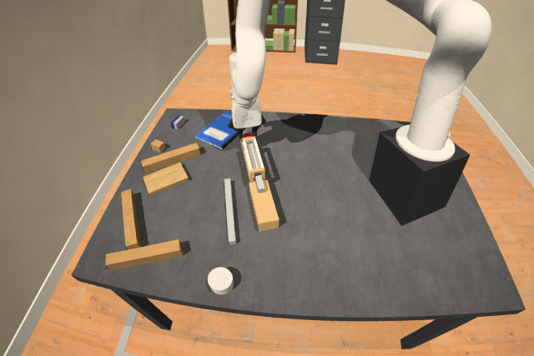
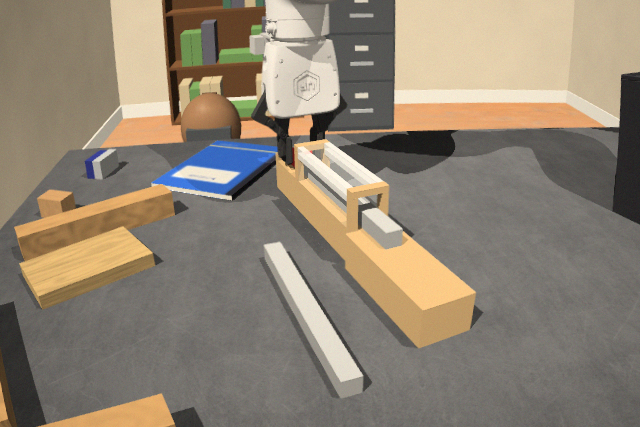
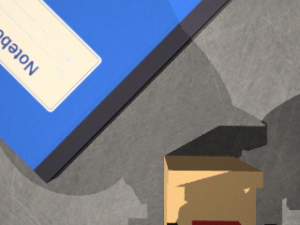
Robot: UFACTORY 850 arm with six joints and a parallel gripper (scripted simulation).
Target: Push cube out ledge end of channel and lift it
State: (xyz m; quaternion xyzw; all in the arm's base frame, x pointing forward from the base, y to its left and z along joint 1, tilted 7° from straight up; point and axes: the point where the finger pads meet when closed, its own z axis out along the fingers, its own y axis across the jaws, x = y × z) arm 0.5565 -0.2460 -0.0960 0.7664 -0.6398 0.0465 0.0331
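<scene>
The red cube is 2 cm below my hand. Round my hand: tan wooden channel 13 cm to the left, 2 cm below, 2 cm behind; wooden bar 30 cm ahead, 6 cm below, 5 cm to the left; long grey stick 29 cm to the left, 6 cm below, 6 cm ahead.
</scene>
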